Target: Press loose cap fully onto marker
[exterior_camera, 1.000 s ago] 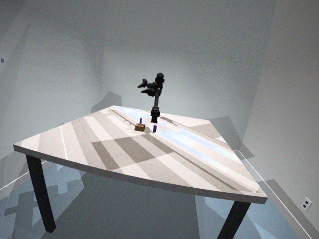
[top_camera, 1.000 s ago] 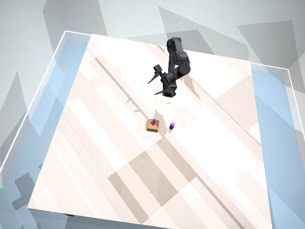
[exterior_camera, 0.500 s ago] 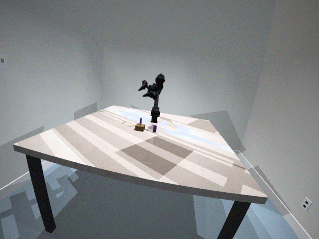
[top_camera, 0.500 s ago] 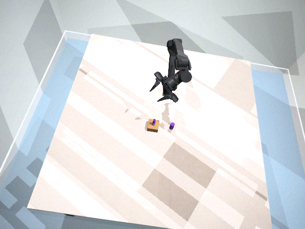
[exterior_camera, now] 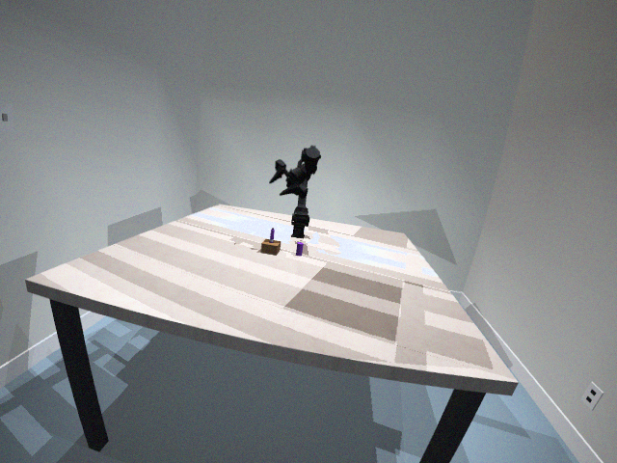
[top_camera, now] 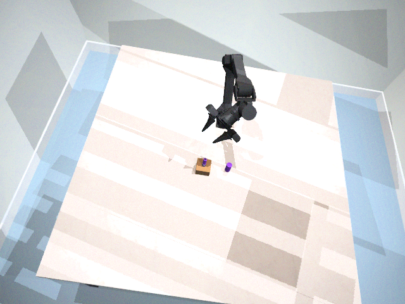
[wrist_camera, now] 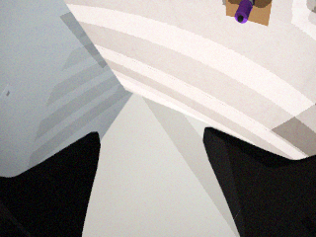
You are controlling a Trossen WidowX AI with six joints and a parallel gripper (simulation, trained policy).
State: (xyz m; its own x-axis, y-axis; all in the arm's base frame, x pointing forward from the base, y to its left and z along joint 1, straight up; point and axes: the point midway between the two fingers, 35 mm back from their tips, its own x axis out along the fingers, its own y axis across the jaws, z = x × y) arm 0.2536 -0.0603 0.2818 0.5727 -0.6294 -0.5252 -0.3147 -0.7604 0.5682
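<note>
Now: the purple cap 130 mm to the left of my gripper tip and 240 mm below it. Round my gripper tip: holder block (10 mm ahead, 10 mm to the left, 240 mm below).
</note>
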